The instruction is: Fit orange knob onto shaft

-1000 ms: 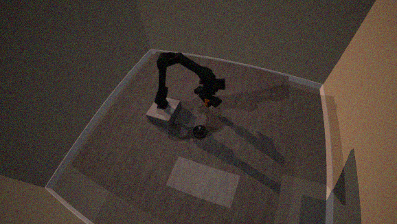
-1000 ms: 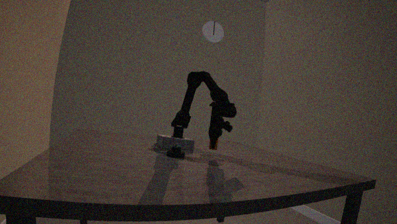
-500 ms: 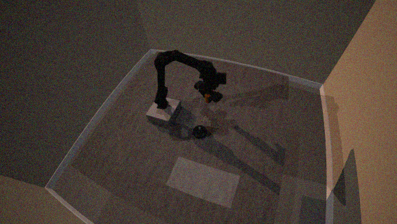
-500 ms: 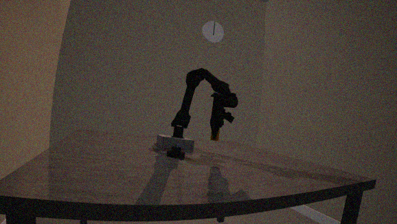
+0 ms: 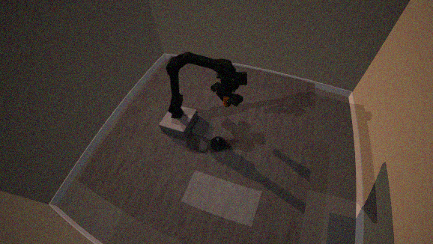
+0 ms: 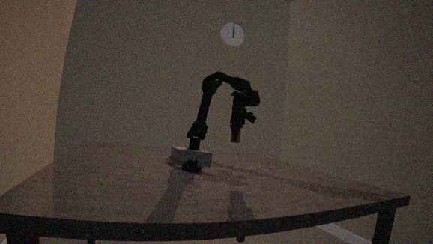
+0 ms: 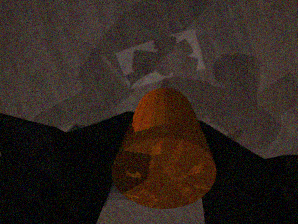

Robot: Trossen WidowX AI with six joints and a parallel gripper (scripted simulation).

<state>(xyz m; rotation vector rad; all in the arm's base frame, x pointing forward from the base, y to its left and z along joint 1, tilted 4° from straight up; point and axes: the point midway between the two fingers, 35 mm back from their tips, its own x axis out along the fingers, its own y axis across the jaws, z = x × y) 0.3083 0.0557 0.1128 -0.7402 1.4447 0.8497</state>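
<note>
My gripper tip is 19 cm to the left of the dark round pedestal, 11 cm above it and 2 cm past it. From my gripper tip the other things lie so: orange knob 3 cm above.
</note>
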